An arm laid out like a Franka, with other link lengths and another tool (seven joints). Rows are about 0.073 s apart.
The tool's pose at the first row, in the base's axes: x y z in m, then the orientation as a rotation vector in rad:
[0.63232, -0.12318, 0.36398, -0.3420, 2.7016, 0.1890]
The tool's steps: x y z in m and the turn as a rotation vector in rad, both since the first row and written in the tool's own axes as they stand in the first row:
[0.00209, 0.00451, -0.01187, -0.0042, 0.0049, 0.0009]
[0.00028, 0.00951, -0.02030, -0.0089, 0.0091, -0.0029]
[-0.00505, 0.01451, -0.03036, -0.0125, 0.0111, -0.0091]
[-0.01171, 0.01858, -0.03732, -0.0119, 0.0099, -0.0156]
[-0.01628, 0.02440, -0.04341, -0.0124, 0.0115, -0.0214]
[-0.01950, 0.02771, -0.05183, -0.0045, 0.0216, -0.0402]
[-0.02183, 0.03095, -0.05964, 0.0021, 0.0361, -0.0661]
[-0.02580, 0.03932, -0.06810, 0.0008, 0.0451, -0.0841]
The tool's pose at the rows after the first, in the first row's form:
[0.62477, -0.12144, 0.37425, -0.3429, 2.7066, 0.1944]
[0.62184, -0.11779, 0.38305, -0.3502, 2.7099, 0.1992]
[0.62142, -0.11369, 0.39478, -0.3600, 2.7104, 0.2020]
[0.62360, -0.10964, 0.40418, -0.3684, 2.7077, 0.1995]
[0.62380, -0.10420, 0.41206, -0.3766, 2.7080, 0.1983]
[0.62258, -0.10187, 0.42130, -0.4016, 2.7135, 0.1808]
[0.62082, -0.09969, 0.42961, -0.4374, 2.7211, 0.1623]
[0.61890, -0.09235, 0.43960, -0.4640, 2.7251, 0.1576]

